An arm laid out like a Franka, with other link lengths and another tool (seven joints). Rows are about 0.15 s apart.
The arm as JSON. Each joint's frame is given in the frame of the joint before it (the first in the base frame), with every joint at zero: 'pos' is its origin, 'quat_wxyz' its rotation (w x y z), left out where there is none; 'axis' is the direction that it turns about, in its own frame. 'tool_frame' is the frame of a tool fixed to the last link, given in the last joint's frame.
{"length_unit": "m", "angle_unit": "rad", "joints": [
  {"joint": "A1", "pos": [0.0, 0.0, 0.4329], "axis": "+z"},
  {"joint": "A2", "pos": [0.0, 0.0, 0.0], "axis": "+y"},
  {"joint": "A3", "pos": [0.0, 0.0, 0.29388], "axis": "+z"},
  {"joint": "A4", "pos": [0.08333, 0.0, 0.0], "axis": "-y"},
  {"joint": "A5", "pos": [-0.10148, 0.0, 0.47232], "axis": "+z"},
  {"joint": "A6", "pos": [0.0, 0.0, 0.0], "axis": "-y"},
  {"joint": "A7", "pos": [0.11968, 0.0, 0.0], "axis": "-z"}
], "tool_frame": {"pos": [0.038, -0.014, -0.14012], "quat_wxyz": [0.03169, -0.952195, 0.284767, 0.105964]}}
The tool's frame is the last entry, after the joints.
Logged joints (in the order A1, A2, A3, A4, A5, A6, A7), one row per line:
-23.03 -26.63 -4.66 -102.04 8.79 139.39 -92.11
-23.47 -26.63 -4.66 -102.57 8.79 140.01 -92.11
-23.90 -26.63 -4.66 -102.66 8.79 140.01 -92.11
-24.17 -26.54 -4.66 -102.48 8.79 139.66 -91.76
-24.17 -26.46 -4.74 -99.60 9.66 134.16 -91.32
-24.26 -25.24 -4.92 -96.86 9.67 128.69 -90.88
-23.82 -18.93 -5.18 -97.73 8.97 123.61 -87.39
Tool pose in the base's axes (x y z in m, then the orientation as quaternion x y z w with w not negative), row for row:
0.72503 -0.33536 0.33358 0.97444 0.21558 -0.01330 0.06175
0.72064 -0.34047 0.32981 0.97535 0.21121 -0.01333 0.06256
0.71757 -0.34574 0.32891 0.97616 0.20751 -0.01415 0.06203
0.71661 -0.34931 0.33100 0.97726 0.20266 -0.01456 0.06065
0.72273 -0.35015 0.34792 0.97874 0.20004 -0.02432 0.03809
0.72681 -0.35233 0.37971 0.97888 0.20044 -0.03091 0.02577
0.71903 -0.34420 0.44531 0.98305 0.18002 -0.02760 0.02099
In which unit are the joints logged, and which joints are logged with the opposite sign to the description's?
The joints are logged in degrees. Opposite sign: A2.
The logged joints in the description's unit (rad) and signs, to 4 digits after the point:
-0.4019 0.4648 -0.0813 -1.7809 0.1534 2.4328 -1.6076
-0.4096 0.4648 -0.0813 -1.7902 0.1534 2.4436 -1.6076
-0.4171 0.4648 -0.0813 -1.7918 0.1534 2.4436 -1.6076
-0.4218 0.4632 -0.0813 -1.7886 0.1534 2.4375 -1.6015
-0.4218 0.4618 -0.0827 -1.7383 0.1686 2.3415 -1.5938
-0.4234 0.4405 -0.0859 -1.6905 0.1688 2.2461 -1.5862
-0.4157 0.3304 -0.0904 -1.7057 0.1566 2.1574 -1.5252

